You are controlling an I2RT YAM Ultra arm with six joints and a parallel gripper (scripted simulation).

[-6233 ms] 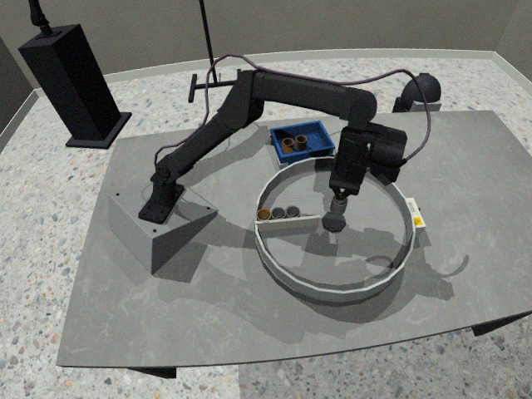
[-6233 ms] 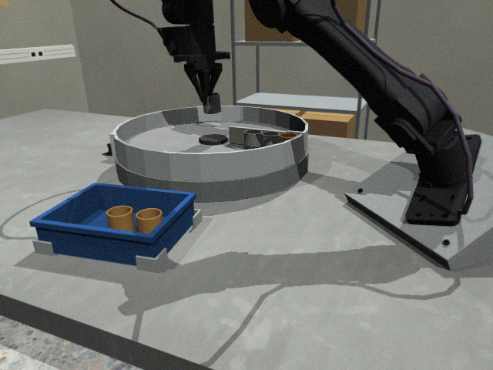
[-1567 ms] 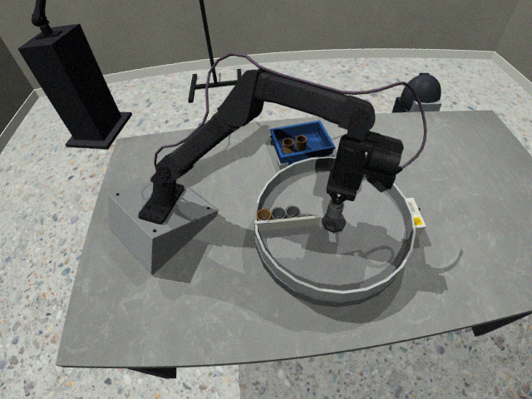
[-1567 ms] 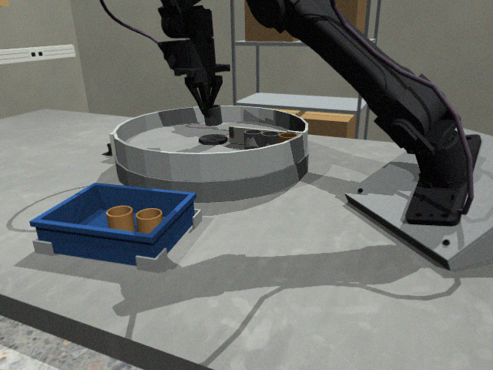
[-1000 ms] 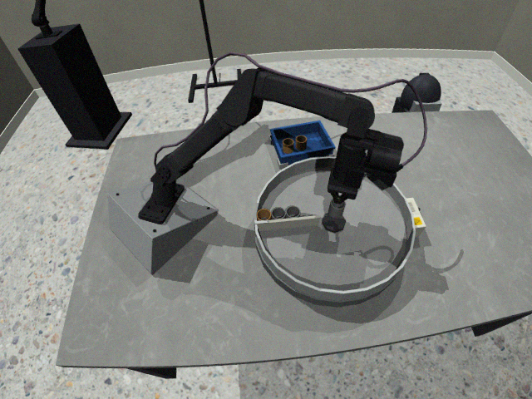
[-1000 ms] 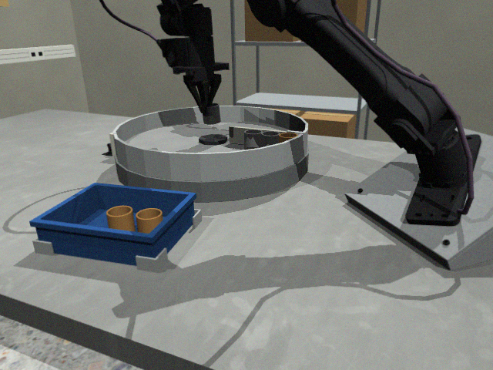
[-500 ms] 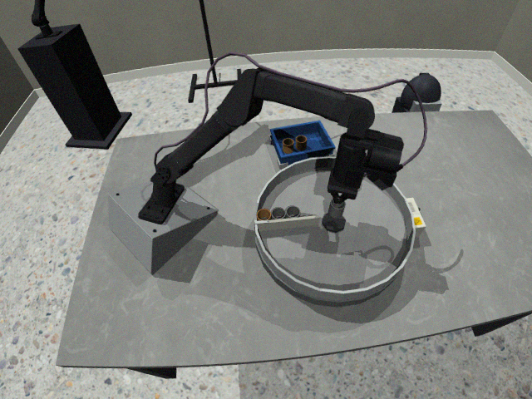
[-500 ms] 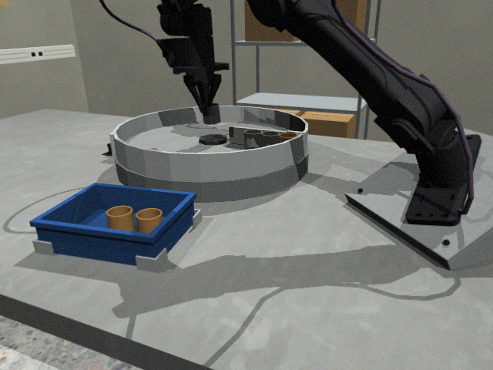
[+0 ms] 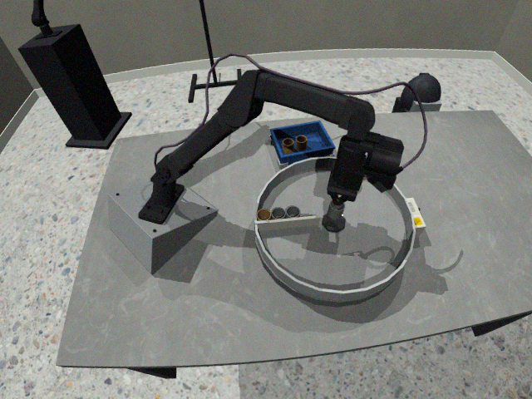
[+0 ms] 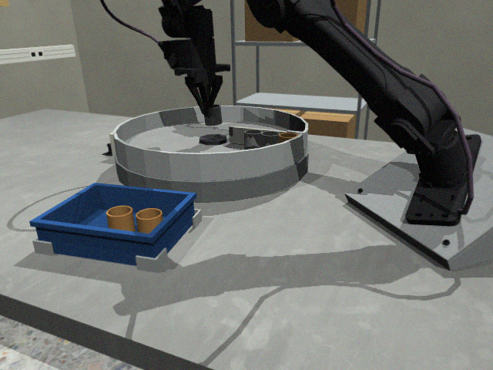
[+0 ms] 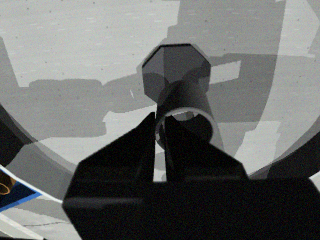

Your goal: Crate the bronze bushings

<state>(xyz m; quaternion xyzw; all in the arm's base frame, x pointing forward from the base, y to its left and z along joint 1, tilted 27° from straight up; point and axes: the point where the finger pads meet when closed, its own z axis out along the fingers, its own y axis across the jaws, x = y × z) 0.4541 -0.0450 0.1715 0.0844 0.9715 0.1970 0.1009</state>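
Now: the turntable 2 cm to the right of my hand and 7 cm below it. Round my hand: blue crate 12 cm behind, 31 cm to the left, 10 cm below.
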